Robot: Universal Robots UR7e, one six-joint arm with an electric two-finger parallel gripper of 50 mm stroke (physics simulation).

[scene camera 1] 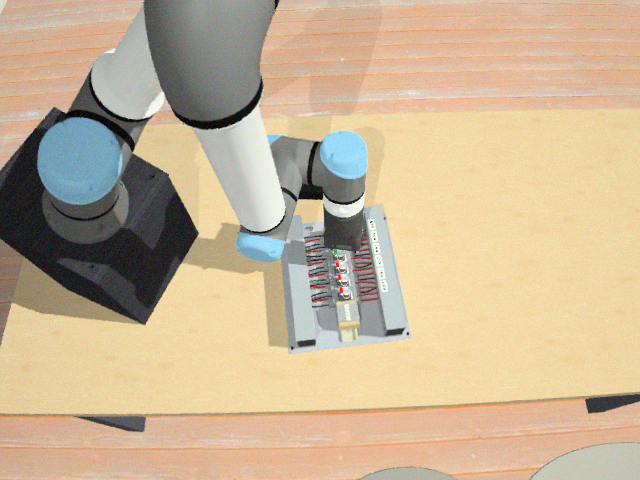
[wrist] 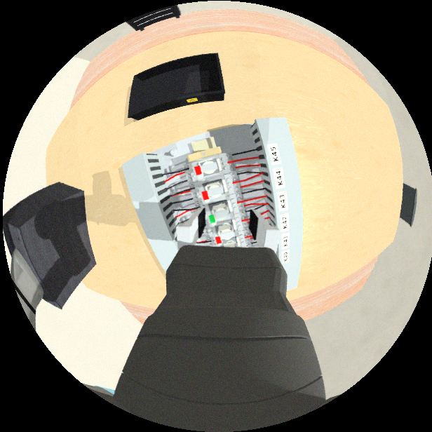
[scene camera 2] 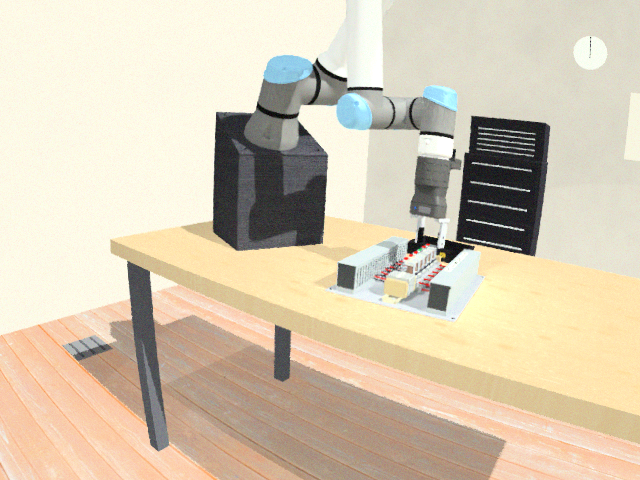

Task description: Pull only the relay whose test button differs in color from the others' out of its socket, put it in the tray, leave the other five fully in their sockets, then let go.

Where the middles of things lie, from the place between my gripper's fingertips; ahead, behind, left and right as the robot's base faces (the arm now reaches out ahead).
The panel [scene camera 1: 328, 337] is 8 cm below my hand and 4 cm to the right of it.
